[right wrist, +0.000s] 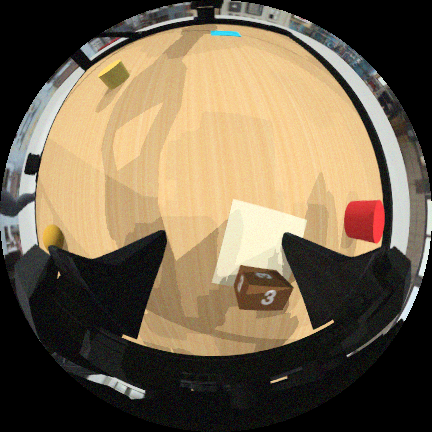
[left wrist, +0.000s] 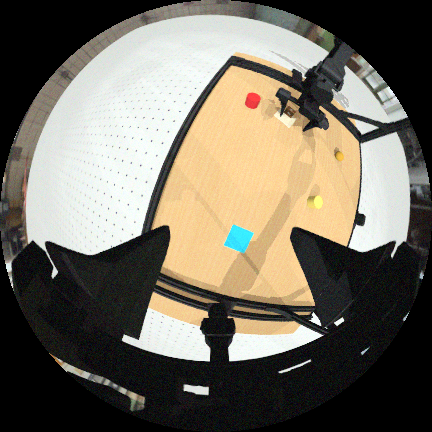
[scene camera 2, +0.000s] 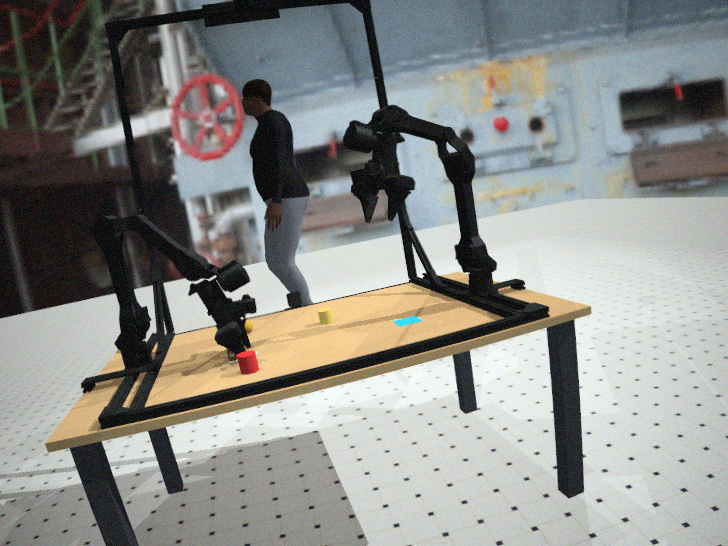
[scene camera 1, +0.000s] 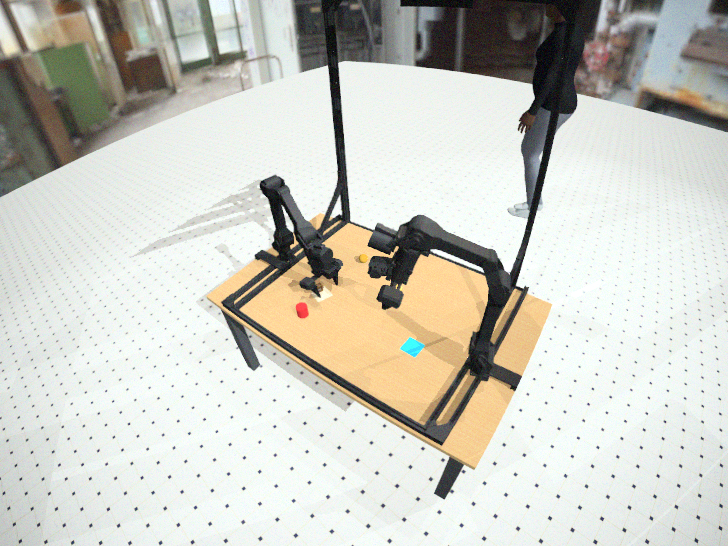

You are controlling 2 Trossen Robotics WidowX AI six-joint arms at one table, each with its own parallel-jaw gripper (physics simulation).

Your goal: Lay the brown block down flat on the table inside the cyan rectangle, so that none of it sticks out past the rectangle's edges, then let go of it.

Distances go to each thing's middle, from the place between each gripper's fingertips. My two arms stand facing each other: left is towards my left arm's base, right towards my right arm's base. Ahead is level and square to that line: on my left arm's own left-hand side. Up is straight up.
Right now my right hand is 3 cm short of the pale square pad (right wrist: 253, 233) and 1 cm to the left of it. Also, from my right hand: red cylinder (right wrist: 363, 219) 15 cm ahead, 2 cm above, 1 cm to the left; brown block (right wrist: 256, 288) 3 cm to the right, 2 cm ahead, 1 cm above.
Now: left hand 36 cm to the left of the red cylinder, 25 cm above it and 5 cm short of it. The rest, counted from my left hand: brown block 41 cm to the right, 26 cm below, 7 cm behind; then pale square pad 39 cm to the right, 27 cm below, 7 cm behind.
